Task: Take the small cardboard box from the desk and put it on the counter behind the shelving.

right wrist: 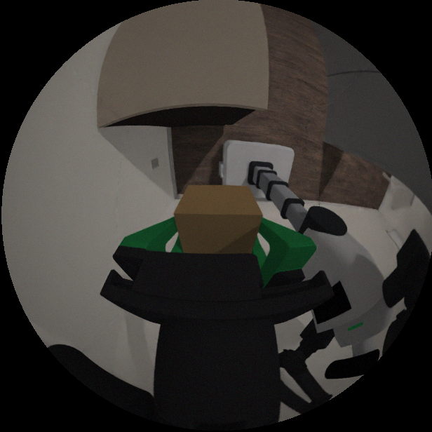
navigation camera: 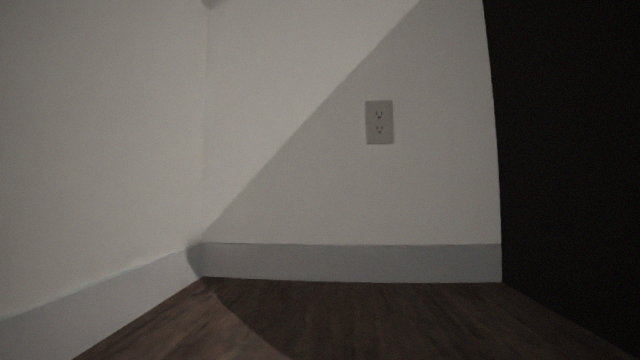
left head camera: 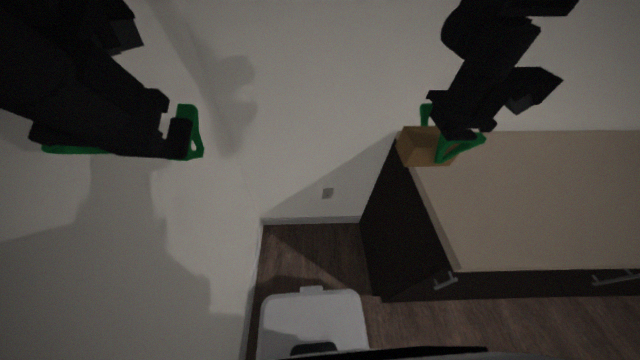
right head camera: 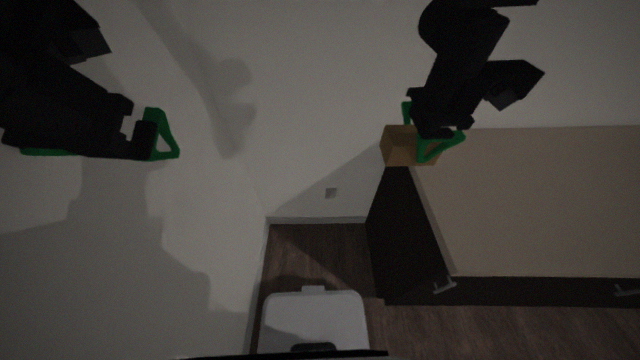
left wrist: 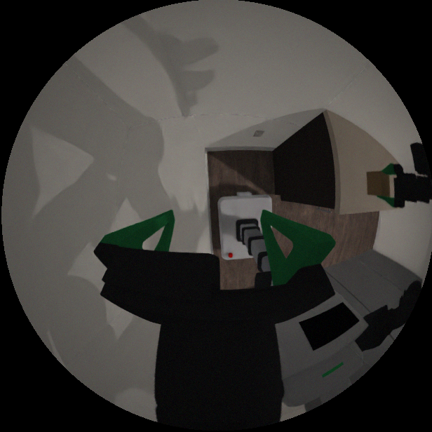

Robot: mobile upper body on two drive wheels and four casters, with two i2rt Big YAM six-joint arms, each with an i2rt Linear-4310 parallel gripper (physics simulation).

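Frame: origin at the left arm's base, x ahead, y left, z up, level; millimetres.
Seen in the pictures: left gripper, between the fingertips: point(left head camera: 167, 150) point(right head camera: 146, 152); right gripper, between the fingertips: point(left head camera: 430, 151) point(right head camera: 414, 150).
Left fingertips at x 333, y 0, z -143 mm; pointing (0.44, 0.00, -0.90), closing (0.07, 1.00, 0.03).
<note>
A point is followed by its place in that frame.
My right gripper point(left head camera: 434, 135) point(right head camera: 416, 134) point(left wrist: 376, 184) point(right wrist: 217, 214) is shut on the small cardboard box point(left head camera: 414, 150) {y -392, x 350, z -166 mm} point(right head camera: 397, 150) {y -400, x 350, z -168 mm} point(left wrist: 376, 183) point(right wrist: 218, 202), which is held in the air. In the head views the box overlaps the far left corner of the beige counter point(left head camera: 540, 200) {y -1017, x 438, z -500 mm} point(right head camera: 540, 200) {y -987, x 445, z -500 mm} point(left wrist: 357, 150) point(right wrist: 190, 60); its exact height above the top is hard to tell. My left gripper point(left wrist: 217, 214) is open and empty, off to the left of the counter by the wall. The desk does not show clearly.
The counter's dark end panel point(left head camera: 400, 230) {y -627, x 468, z -771 mm} point(right head camera: 405, 235) {y -627, x 439, z -743 mm} point(navigation camera: 565, 150) {y -632, x 679, z -1120 mm} stands close at the right. White walls with an outlet point(left head camera: 327, 193) {y -350, x 847, z -1007 mm} point(right head camera: 330, 193) {y -347, x 841, z -998 mm} point(navigation camera: 379, 122) {y -351, x 847, z -1011 mm} rise ahead and at the left. My white base point(left head camera: 312, 317) {y -225, x 204, z -1150 mm} point(right head camera: 314, 317) {y -232, x 202, z -1150 mm} is near the left wall. A large grey surface point(right wrist: 370, 110) stands at the upper right.
</note>
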